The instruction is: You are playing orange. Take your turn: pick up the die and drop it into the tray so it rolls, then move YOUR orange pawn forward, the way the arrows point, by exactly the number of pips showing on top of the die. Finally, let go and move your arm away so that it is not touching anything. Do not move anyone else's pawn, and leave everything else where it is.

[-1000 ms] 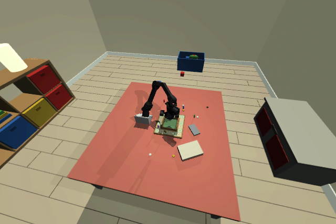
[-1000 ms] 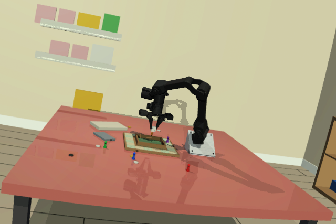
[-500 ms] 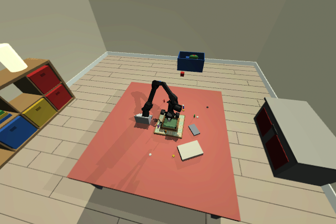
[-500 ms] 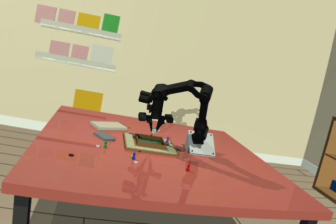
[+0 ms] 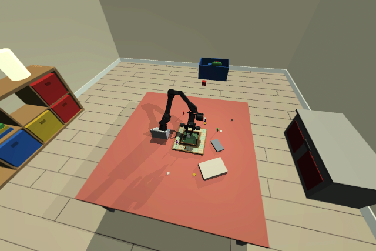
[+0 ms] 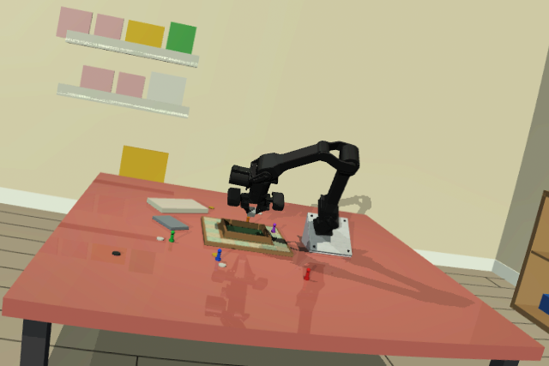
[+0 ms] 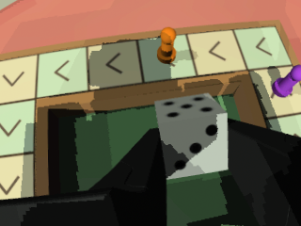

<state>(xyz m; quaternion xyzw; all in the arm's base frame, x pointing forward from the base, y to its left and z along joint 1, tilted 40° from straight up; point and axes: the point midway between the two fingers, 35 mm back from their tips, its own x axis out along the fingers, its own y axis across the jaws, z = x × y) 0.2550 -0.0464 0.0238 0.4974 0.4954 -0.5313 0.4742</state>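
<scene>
Right now my gripper tip is 90 mm to the left of the orange pawn, 50 mm above it and 20 mm past it. The rest, counted from my gripper tip: purple pawn: 100 mm behind, 50 mm below, 30 mm to the right; grey die: right at my gripper tip; green tray: 70 mm below, 30 mm to the left, 20 mm ahead.
</scene>
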